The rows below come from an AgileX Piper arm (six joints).
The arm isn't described. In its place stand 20 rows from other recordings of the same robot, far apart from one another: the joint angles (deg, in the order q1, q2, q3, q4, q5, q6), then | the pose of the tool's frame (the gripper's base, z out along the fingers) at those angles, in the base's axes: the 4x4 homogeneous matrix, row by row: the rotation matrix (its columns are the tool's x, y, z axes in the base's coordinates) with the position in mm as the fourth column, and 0 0 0 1 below.
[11.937, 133.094, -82.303, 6.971, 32.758, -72.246] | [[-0.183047, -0.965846, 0.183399, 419.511], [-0.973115, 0.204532, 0.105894, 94.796], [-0.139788, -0.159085, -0.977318, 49.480], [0, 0, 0, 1]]
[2.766, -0.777, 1.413, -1.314, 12.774, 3.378] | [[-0.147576, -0.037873, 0.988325, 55.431], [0.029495, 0.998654, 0.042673, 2.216], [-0.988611, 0.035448, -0.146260, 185.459], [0, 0, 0, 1]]
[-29.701, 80.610, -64.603, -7.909, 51.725, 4.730] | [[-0.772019, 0.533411, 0.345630, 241.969], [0.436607, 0.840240, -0.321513, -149.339], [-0.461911, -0.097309, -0.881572, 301.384], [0, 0, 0, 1]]
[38.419, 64.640, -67.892, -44.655, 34.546, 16.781] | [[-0.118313, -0.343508, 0.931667, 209.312], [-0.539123, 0.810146, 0.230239, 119.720], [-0.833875, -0.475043, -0.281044, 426.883], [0, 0, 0, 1]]
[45.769, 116.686, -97.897, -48.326, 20.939, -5.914] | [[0.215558, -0.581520, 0.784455, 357.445], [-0.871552, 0.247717, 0.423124, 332.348], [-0.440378, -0.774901, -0.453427, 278.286], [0, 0, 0, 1]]
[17.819, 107.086, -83.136, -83.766, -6.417, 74.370] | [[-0.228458, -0.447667, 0.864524, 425.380], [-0.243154, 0.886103, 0.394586, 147.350], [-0.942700, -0.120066, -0.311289, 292.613], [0, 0, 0, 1]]
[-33.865, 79.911, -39.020, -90.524, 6.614, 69.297] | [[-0.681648, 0.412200, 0.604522, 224.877], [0.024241, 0.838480, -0.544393, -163.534], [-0.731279, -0.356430, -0.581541, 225.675], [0, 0, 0, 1]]
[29.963, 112.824, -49.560, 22.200, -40.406, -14.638] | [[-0.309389, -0.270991, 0.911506, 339.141], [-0.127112, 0.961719, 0.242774, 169.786], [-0.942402, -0.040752, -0.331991, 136.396], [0, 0, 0, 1]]
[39.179, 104.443, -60.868, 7.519, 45.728, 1.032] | [[-0.836165, -0.548088, 0.020685, 248.051], [-0.540595, 0.829932, 0.137729, 213.154], [-0.092655, 0.103982, -0.990254, 157.554], [0, 0, 0, 1]]
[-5.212, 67.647, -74.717, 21.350, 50.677, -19.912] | [[-0.576102, -0.199306, 0.792706, 240.366], [-0.048157, 0.976408, 0.210495, 3.809], [-0.815958, 0.083092, -0.572109, 420.723], [0, 0, 0, 1]]
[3.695, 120.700, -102.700, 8.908, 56.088, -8.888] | [[-0.920560, -0.173207, 0.350099, 457.621], [-0.126874, 0.980299, 0.151385, 41.272], [-0.369423, 0.094940, -0.924399, 226.987], [0, 0, 0, 1]]
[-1.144, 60.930, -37.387, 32.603, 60.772, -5.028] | [[-0.965581, 0.103943, 0.238430, 162.928], [0.207571, 0.860337, 0.465547, 39.545], [-0.156740, 0.499015, -0.852301, 252.115], [0, 0, 0, 1]]
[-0.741, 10.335, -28.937, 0.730, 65.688, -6.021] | [[-0.667306, -0.062509, 0.742156, 17.628], [-0.091046, 0.995845, 0.002013, 0.829], [-0.739198, -0.066227, -0.670224, 271.190], [0, 0, 0, 1]]
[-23.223, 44.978, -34.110, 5.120, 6.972, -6.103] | [[-0.210667, 0.380889, 0.900302, 154.723], [0.071010, 0.924500, -0.374510, -65.315], [-0.974975, -0.014967, -0.221809, 325.961], [0, 0, 0, 1]]
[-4.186, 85.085, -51.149, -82.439, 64.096, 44.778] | [[-0.929632, 0.262032, 0.259083, 267.280], [-0.147262, 0.380325, -0.913054, -100.924], [-0.337785, -0.886957, -0.314975, 276.914], [0, 0, 0, 1]]
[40.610, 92.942, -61.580, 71.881, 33.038, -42.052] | [[-0.804741, -0.567007, 0.175772, 234.245], [-0.185081, 0.520991, 0.833255, 262.955], [-0.564037, 0.638022, -0.524205, 263.685], [0, 0, 0, 1]]
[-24.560, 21.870, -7.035, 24.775, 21.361, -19.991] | [[-0.429091, 0.314790, 0.846633, 79.886], [0.258043, 0.940966, -0.219083, -21.236], [-0.865618, 0.124461, -0.484989, 198.713], [0, 0, 0, 1]]
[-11.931, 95.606, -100.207, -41.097, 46.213, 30.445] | [[-0.474868, 0.584191, 0.658195, 362.802], [0.089823, 0.776168, -0.624095, -120.796], [-0.875461, -0.237241, -0.421051, 425.446], [0, 0, 0, 1]]
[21.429, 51.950, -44.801, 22.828, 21.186, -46.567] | [[-0.107967, -0.584097, 0.804471, 173.508], [-0.494208, 0.733666, 0.466361, 81.805], [-0.862613, -0.347225, -0.367877, 348.258], [0, 0, 0, 1]]
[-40.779, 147.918, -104.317, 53.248, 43.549, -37.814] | [[-0.656017, 0.464763, 0.594675, 409.604], [0.687232, 0.693558, 0.216078, -286.959], [-0.312016, 0.550430, -0.774385, 30.531], [0, 0, 0, 1]]
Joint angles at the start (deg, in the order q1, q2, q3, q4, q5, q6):
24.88 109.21 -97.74 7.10 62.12 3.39
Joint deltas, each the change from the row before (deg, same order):
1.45 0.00 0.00 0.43 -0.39 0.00
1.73 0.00 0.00 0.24 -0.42 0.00
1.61 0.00 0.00 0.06 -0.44 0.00
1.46 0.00 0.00 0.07 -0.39 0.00
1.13 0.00 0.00 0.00 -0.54 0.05
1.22 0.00 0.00 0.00 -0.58 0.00
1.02 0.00 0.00 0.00 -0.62 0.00
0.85 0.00 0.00 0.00 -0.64 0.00
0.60 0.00 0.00 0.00 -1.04 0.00
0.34 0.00 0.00 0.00 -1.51 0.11
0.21 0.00 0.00 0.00 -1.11 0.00
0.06 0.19 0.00 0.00 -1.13 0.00
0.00 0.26 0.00 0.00 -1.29 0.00
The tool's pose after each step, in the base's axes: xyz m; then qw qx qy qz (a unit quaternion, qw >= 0). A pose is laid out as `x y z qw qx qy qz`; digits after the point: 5 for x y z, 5 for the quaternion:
0.36718 0.19343 0.28674 0.16627 -0.17563 0.96418 0.10896
0.36159 0.20498 0.28703 0.16752 -0.18915 0.96078 0.11427
0.35623 0.21541 0.28730 0.16938 -0.20205 0.95736 0.11808
0.35109 0.22476 0.28755 0.17088 -0.21367 0.95412 0.12170
0.34728 0.23201 0.28789 0.17403 -0.22211 0.95122 0.12476
0.34300 0.23976 0.28826 0.17741 -0.23164 0.94787 0.12807
0.33946 0.24628 0.28866 0.18129 -0.23942 0.94477 0.13125
0.33656 0.25176 0.28909 0.18548 -0.24574 0.94190 0.13427
0.33518 0.25604 0.28980 0.19316 -0.24953 0.93882 0.13802
0.33548 0.25914 0.29089 0.20473 -0.24973 0.93558 0.14284
0.33585 0.26118 0.29172 0.21335 -0.25017 0.93302 0.14620
0.33737 0.26267 0.29118 0.22080 -0.24935 0.93110 0.14875
0.33950 0.26404 0.29026 0.22905 -0.24785 0.92908 0.15139

